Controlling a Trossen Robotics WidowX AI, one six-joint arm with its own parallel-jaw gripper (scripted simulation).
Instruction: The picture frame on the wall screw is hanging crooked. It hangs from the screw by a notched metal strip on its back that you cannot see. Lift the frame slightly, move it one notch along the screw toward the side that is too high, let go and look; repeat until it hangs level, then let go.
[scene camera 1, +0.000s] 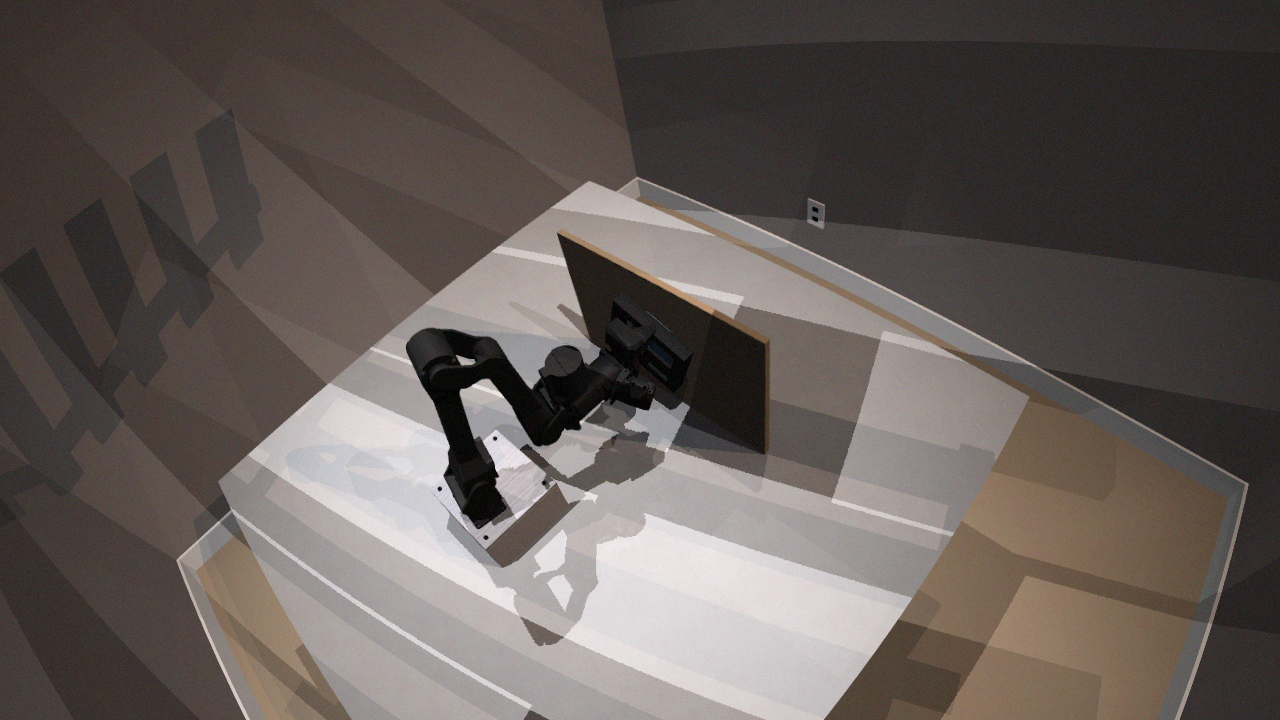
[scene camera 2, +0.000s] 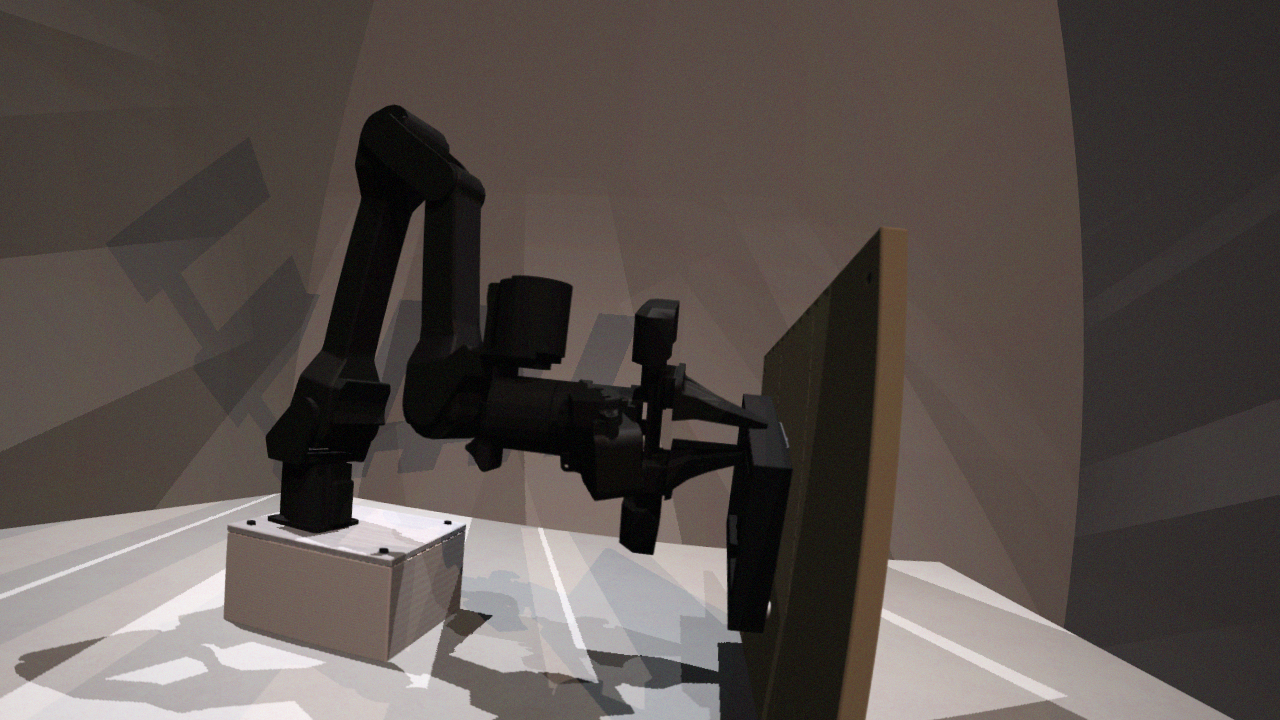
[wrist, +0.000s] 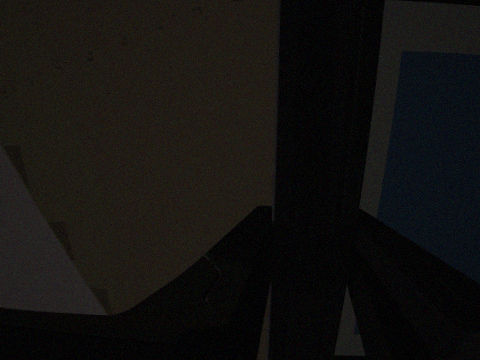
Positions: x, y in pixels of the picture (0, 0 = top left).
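My gripper: in the wrist view (307, 221), scene camera 1 and scene camera 2. Same spot on the gripper: (scene camera 1: 638, 370) and (scene camera 2: 669, 468).
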